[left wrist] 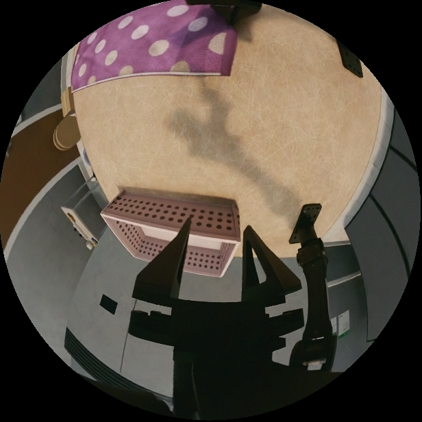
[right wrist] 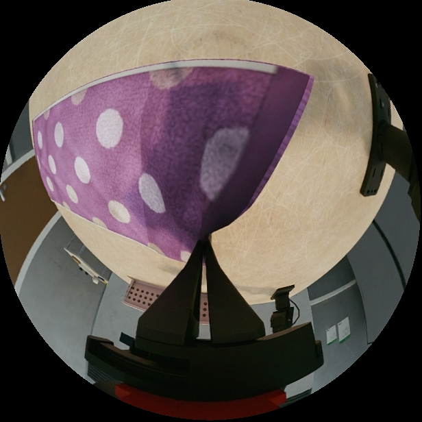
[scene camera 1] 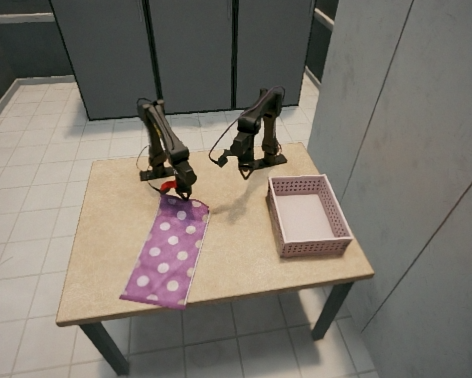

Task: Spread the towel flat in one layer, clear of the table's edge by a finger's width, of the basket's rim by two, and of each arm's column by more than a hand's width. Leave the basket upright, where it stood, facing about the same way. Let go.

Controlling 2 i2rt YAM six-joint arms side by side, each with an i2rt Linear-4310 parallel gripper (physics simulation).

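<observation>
A purple towel (scene camera 1: 172, 241) (left wrist: 160, 47) (right wrist: 130, 155) with white dots lies as a long strip left of the middle of the table, its near end at the front edge. My right gripper (scene camera 1: 186, 197) (right wrist: 203, 244) is shut on the towel's back edge, which is pinched and drawn up at the fingertips. A darker band runs along that edge in the right wrist view. The pink basket (scene camera 1: 283, 234) (left wrist: 170, 212) (right wrist: 142, 296) stands upright at the right. My left gripper (scene camera 1: 246, 172) (left wrist: 218, 225) is partly open and empty, raised above the table behind and left of the basket.
The wooden table (scene camera 1: 240, 267) (left wrist: 300, 130) (right wrist: 310, 225) carries both arm bases at its back. The left arm's base (scene camera 1: 275, 161) stands behind the basket, and the right arm's base (scene camera 1: 149, 175) behind the towel. A grey wall (scene camera 1: 400, 175) stands close at the right.
</observation>
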